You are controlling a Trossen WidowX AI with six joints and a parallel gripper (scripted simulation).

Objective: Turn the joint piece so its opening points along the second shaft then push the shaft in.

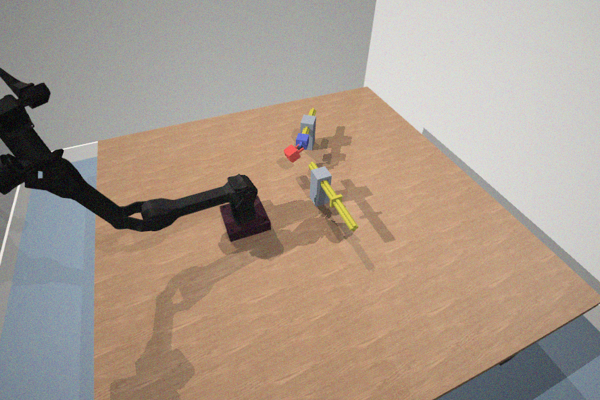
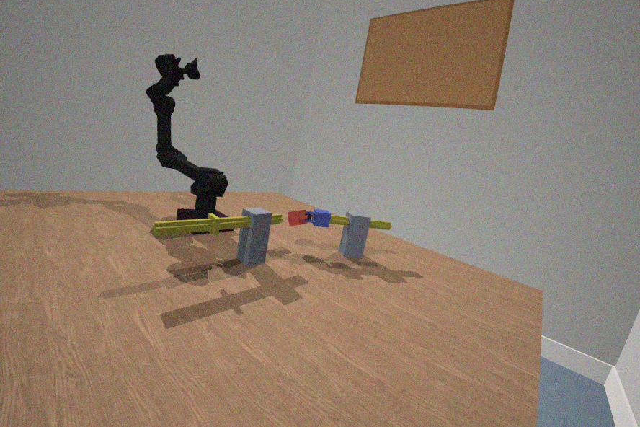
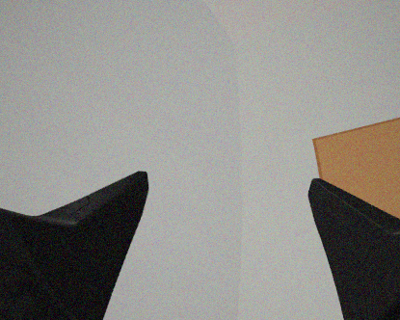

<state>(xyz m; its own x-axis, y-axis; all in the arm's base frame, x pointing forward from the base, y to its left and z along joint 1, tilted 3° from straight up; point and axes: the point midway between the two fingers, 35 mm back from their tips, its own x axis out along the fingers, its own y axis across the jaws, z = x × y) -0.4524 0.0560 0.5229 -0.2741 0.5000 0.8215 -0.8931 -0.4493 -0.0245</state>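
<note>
Right now the red joint piece is 72 cm ahead of my gripper tip, 4 cm to the left of it and 49 cm below it.
</note>
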